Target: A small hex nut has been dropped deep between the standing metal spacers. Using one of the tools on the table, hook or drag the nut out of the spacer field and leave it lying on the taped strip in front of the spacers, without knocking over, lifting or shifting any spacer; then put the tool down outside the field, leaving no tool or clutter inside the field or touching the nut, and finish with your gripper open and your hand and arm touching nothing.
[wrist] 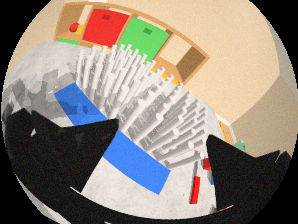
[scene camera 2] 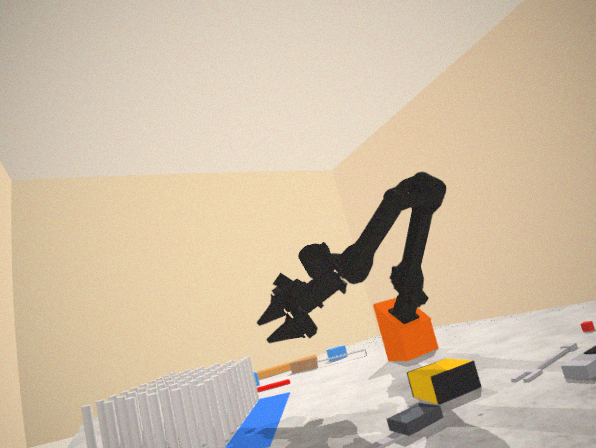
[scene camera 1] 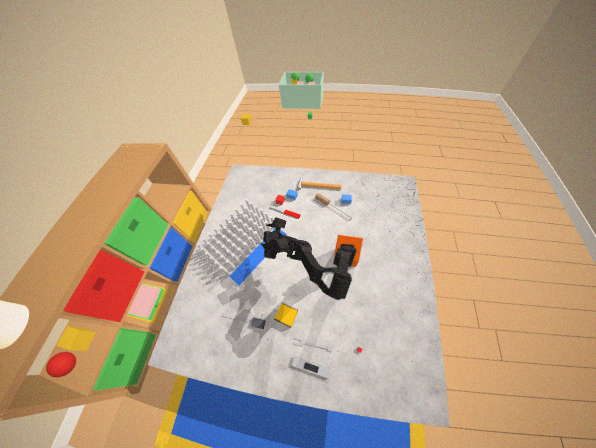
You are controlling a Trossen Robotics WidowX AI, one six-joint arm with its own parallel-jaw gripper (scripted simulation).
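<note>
My gripper (scene camera 2: 262,332), also visible in the wrist view (wrist: 164,132), is open and holds nothing. A blue taped strip (wrist: 123,154) is visible as well.
</note>
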